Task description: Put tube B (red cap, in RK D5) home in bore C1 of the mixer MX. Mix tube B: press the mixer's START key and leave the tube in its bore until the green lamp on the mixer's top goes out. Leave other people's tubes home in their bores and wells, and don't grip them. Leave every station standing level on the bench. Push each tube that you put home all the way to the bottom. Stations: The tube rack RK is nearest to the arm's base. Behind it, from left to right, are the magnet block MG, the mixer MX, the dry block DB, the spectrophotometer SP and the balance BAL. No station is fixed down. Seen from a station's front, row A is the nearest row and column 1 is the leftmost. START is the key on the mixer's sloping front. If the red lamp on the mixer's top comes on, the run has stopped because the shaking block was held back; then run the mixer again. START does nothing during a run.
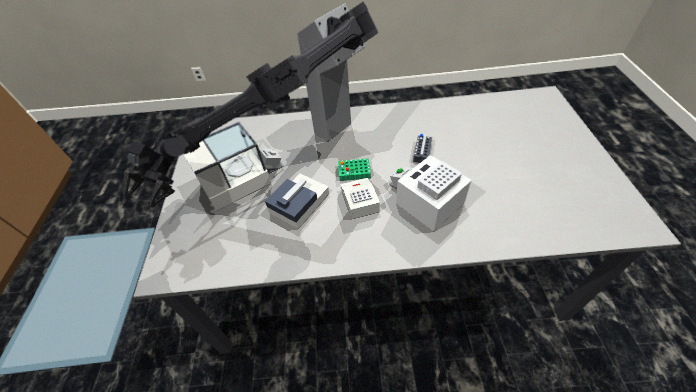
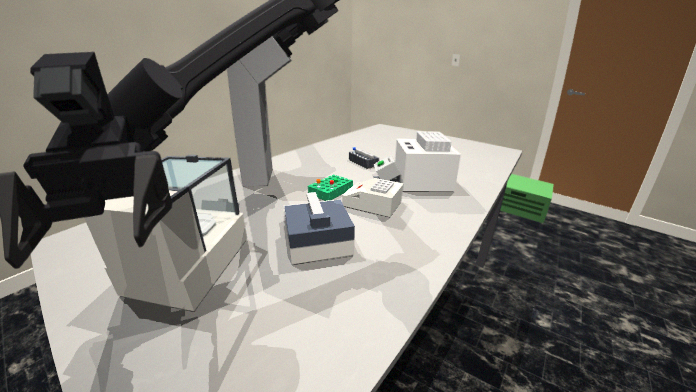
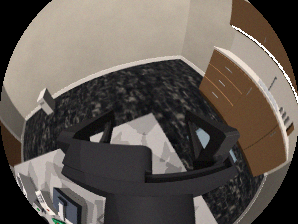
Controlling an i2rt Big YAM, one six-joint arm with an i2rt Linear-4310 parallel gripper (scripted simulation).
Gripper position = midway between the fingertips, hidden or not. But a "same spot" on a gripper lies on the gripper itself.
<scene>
my gripper: image 1 138, 202; image 2; image 3
glass-walled balance BAL: image 1; image 2; not seen in image 3 (out of frame)
same spot on my gripper: (image 2: 147, 167) = (image 3: 73, 126)
same spot on glass-walled balance BAL: (image 1: 229, 166) = (image 2: 201, 201)
</scene>
